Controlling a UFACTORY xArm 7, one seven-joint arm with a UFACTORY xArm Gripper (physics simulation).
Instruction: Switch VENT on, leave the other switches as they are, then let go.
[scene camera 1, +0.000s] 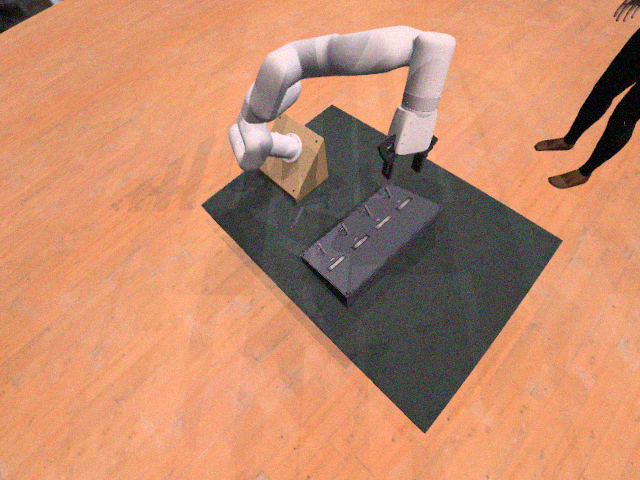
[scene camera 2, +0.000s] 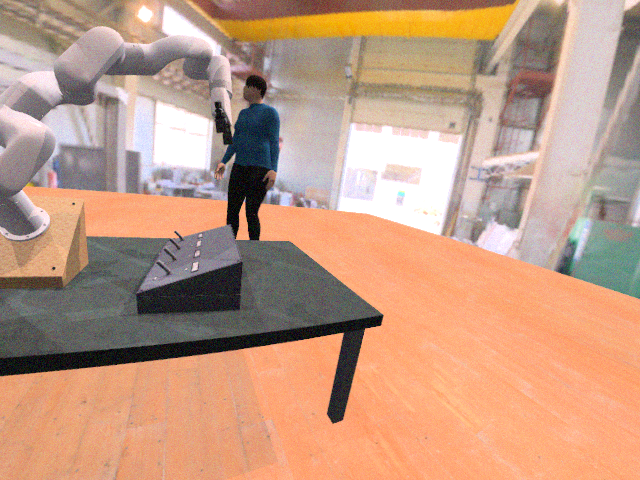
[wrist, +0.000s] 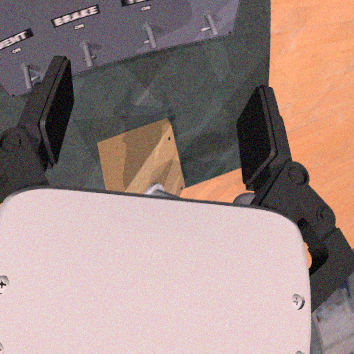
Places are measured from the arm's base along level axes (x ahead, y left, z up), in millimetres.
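Pixels of known places: gripper, fingertip midpoint: (scene camera 1: 401, 173) (scene camera 2: 225, 138) (wrist: 160, 88); arm's base at its link origin: (scene camera 1: 290, 148) (scene camera 2: 26, 224).
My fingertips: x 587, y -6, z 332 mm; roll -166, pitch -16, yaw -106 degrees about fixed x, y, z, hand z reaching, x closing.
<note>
For each thing: its middle in the pictures, then the offset to it from my fingertips. Level surfaces: height alone.
- dark sloped switch box at the middle of its body: (scene camera 2: 197, 261) (scene camera 1: 371, 238) 432 mm down, 66 mm back, 8 mm right
- VENT label at the middle of its body: (wrist: 10, 40) (scene camera 1: 404, 203) 382 mm down, 72 mm back, 171 mm left
- VENT lever at the middle of its body: (wrist: 27, 77) (scene camera 1: 388, 192) (scene camera 2: 178, 235) 384 mm down, 155 mm back, 169 mm left
- BRAKE lever at the middle of its body: (wrist: 87, 55) (scene camera 1: 367, 209) 384 mm down, 151 mm back, 49 mm left
- dark table at its surface level: 490 mm down
The dark sloped switch box (scene camera 1: 394, 254) (scene camera 2: 211, 285) (wrist: 115, 30) has a row of small levers. The VENT label (wrist: 15, 39) is partly cut off at the wrist view's left edge. The VENT lever (scene camera 1: 388, 192) (scene camera 2: 178, 236) (wrist: 28, 76) is at the box's far end in both scene views. The BRAKE lever (scene camera 1: 367, 210) (wrist: 88, 54) is beside it. In scene camera 2 the levers all appear to lean alike, toward the robot base. My gripper (scene camera 1: 402, 173) (scene camera 2: 227, 142) (wrist: 160, 88) is open and empty, high above the box and apart from the levers.
The box stands on a dark table (scene camera 1: 449, 330) (scene camera 2: 289, 310). The arm's wooden base block (scene camera 1: 313, 167) (scene camera 2: 74, 240) (wrist: 145, 155) stands on the lever side of the box. A person (scene camera 1: 610, 118) (scene camera 2: 256, 134) stands beyond the table.
</note>
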